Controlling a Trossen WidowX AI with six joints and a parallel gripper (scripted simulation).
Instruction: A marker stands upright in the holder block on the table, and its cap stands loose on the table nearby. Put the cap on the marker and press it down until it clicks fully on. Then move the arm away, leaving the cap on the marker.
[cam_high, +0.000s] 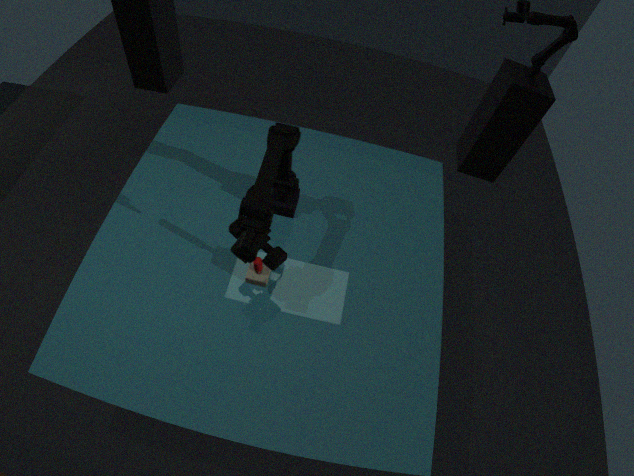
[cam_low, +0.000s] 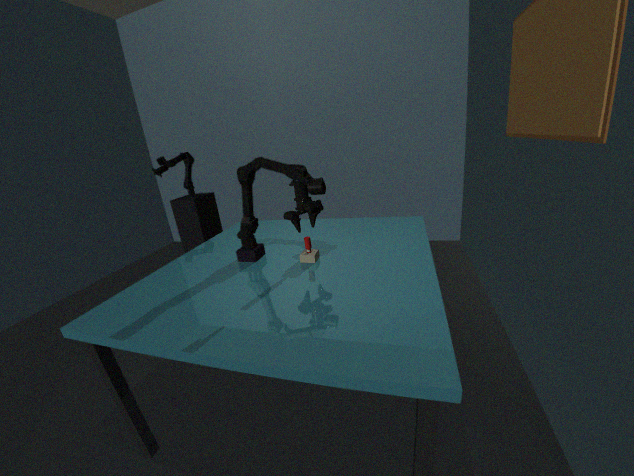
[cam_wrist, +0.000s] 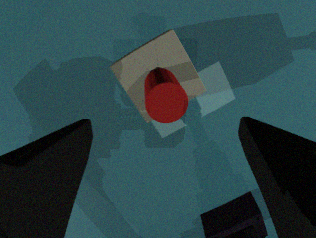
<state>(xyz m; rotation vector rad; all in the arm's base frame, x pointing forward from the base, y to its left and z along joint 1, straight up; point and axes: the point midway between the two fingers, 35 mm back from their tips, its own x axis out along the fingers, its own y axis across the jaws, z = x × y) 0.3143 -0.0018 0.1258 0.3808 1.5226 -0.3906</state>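
My gripper tip is now 60 mm above the red marker cap.
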